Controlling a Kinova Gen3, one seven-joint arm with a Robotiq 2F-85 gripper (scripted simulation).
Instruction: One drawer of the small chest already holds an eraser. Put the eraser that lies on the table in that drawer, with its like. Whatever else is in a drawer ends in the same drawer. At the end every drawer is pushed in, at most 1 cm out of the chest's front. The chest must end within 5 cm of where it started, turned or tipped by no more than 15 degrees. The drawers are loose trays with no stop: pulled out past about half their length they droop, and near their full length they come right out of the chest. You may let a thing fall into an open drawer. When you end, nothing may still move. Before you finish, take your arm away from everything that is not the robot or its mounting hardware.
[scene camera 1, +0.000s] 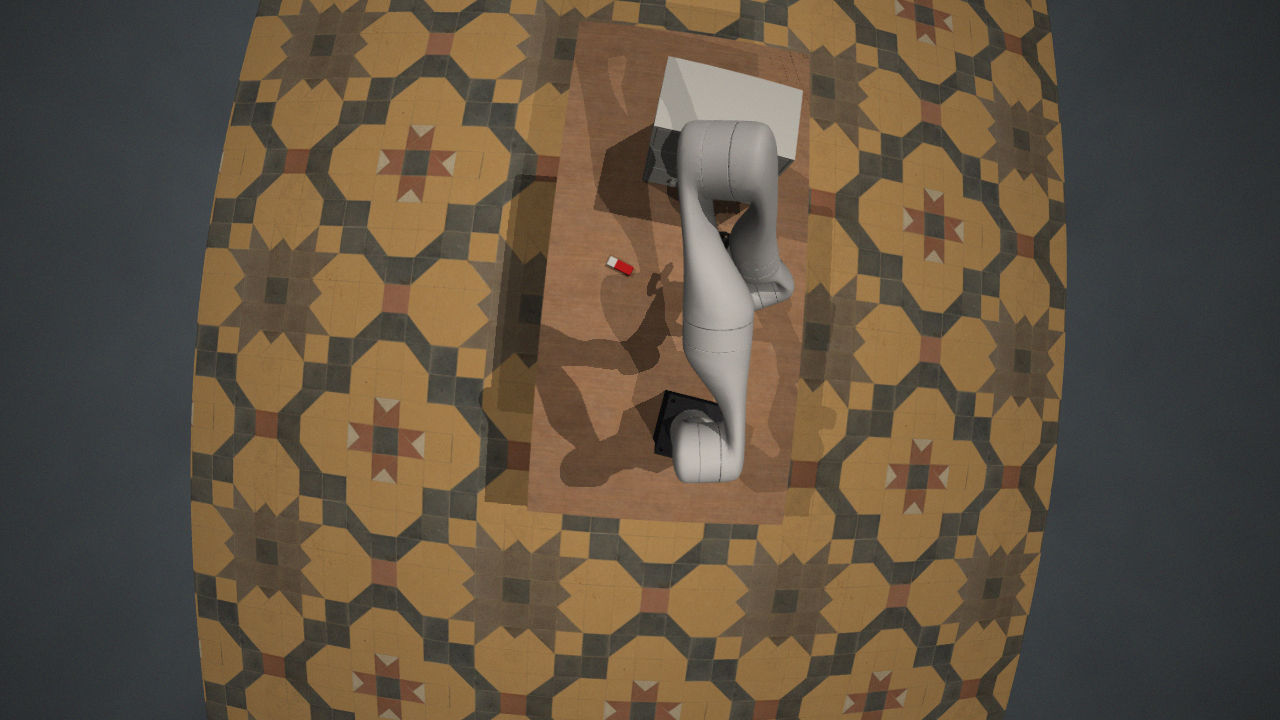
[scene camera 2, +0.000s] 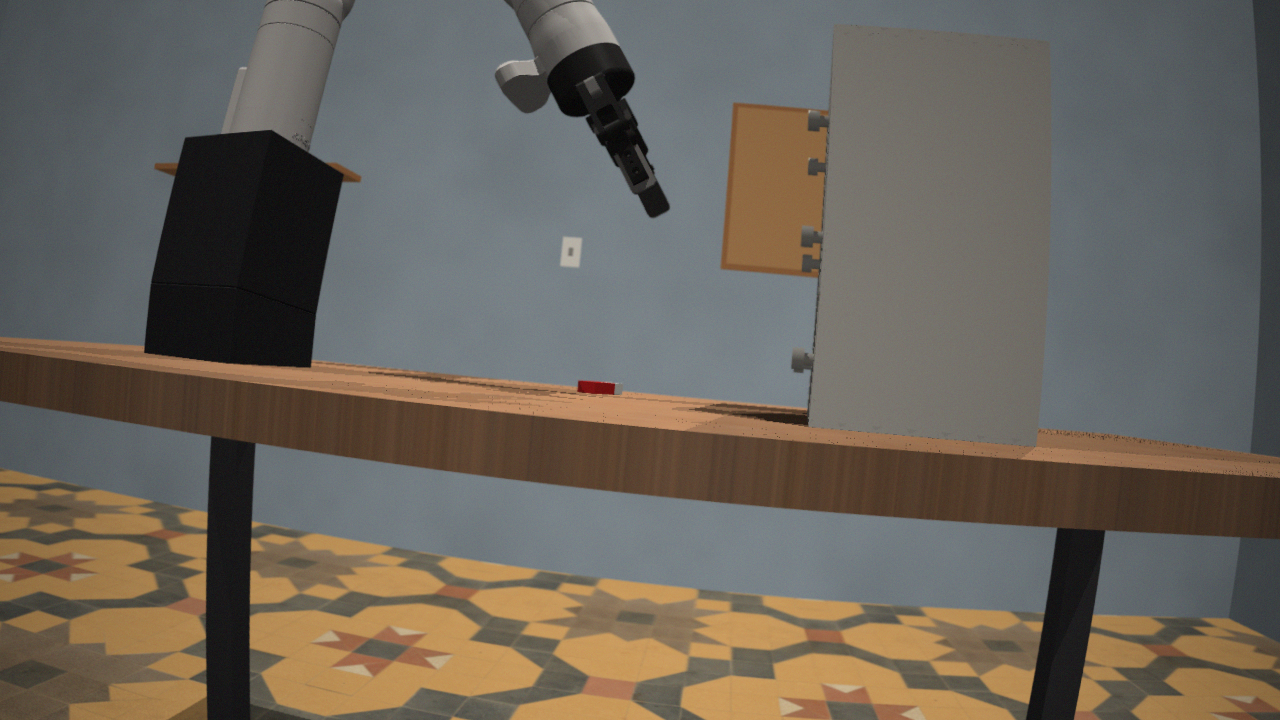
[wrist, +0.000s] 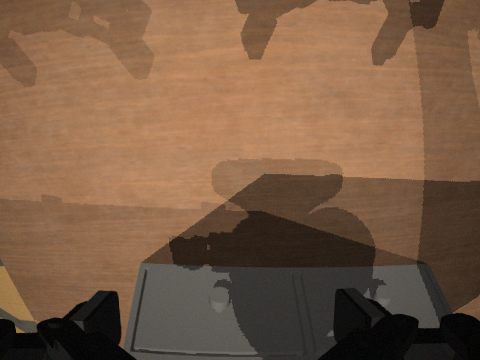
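Observation:
My gripper (scene camera 2: 653, 202) is visible to me, and the wrist view shows it as well (wrist: 227, 316). I also see a grey chest (scene camera 1: 690, 91).

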